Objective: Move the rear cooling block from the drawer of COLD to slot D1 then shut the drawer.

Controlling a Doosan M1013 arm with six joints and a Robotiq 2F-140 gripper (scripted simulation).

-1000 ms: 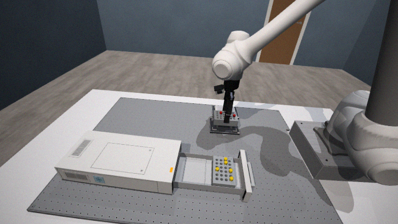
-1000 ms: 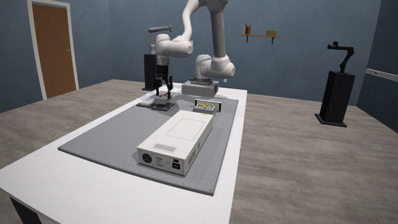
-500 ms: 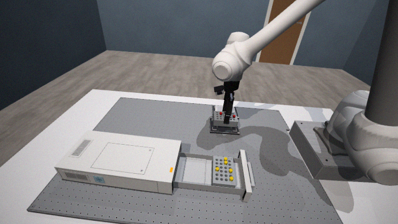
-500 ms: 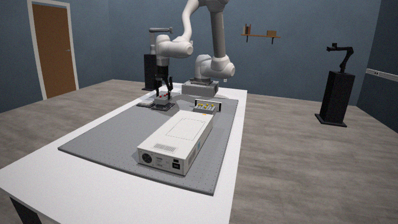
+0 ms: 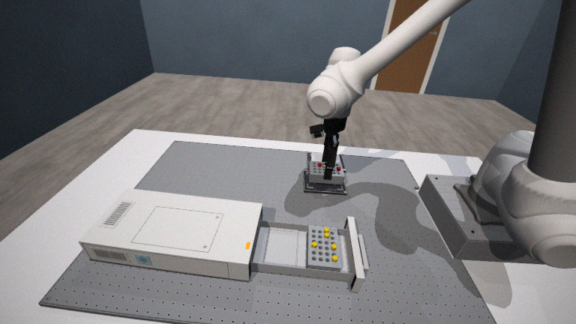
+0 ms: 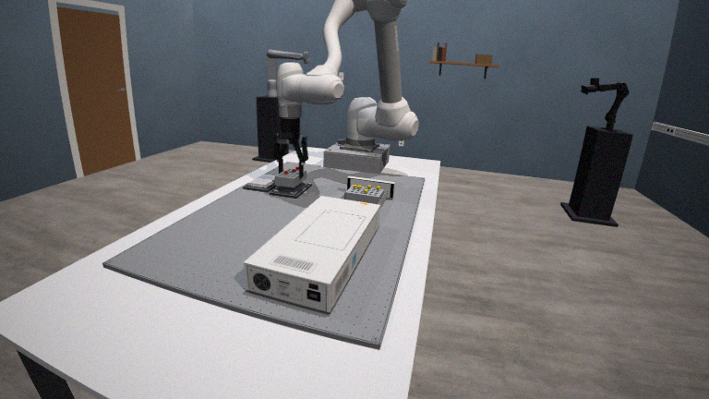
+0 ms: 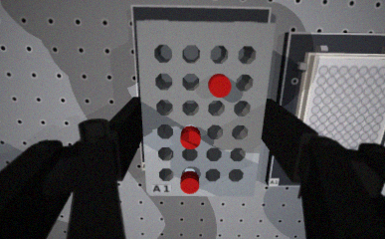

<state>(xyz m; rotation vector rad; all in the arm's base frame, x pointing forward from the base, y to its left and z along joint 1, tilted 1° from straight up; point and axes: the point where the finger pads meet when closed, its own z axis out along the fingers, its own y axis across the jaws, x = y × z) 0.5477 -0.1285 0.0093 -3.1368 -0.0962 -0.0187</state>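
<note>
The deck slot D1 is 80 mm below my hand. Round my hand: grey cooling block: 10 mm ahead, 330 mm to the left, 60 mm below; white cooler COLD: 240 mm ahead, 330 mm to the left, 50 mm below; drawer: 50 mm ahead, 330 mm to the left, 50 mm below.
</note>
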